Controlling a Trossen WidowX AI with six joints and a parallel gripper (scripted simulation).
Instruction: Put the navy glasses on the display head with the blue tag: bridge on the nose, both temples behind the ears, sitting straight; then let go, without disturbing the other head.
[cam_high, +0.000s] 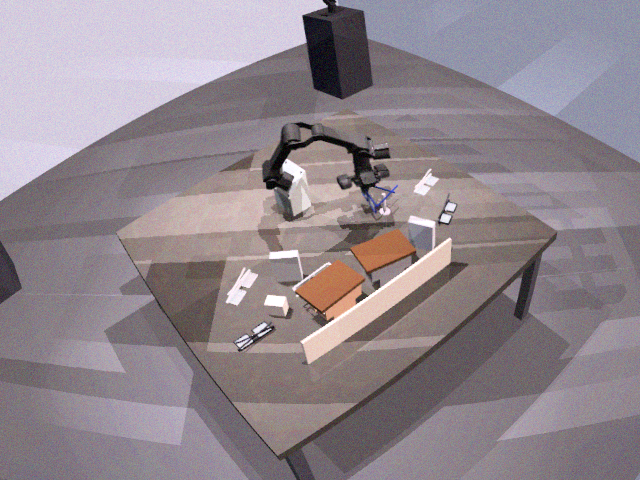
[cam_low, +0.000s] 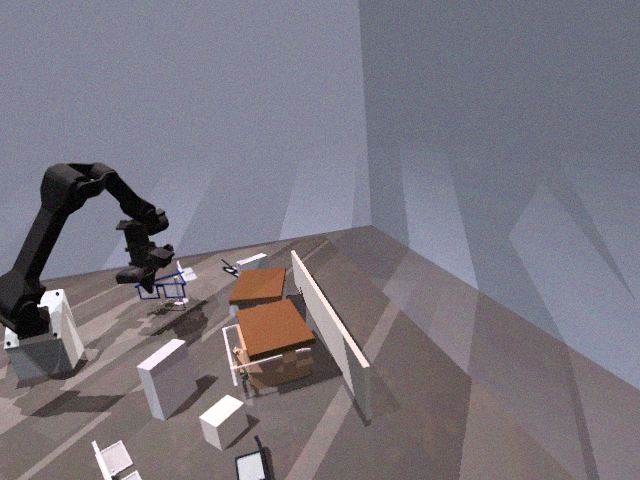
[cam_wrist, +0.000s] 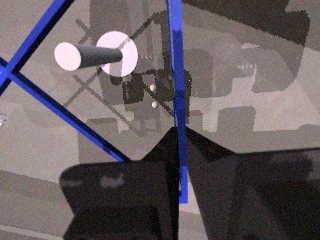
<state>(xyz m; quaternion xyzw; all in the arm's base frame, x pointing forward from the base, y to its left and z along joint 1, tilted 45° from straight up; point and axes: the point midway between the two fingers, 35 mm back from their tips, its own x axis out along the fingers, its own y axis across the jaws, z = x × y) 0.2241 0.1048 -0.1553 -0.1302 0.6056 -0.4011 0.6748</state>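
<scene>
The white peg stand is 70 mm ahead of my gripper tip, 40 mm below it and 30 mm to the left of it. The rest, counted from my gripper tip: peach display head (410 mm to the right, 250 mm ahead); then long white panel (400 mm ahead, 310 mm to the right, 10 mm below).
</scene>
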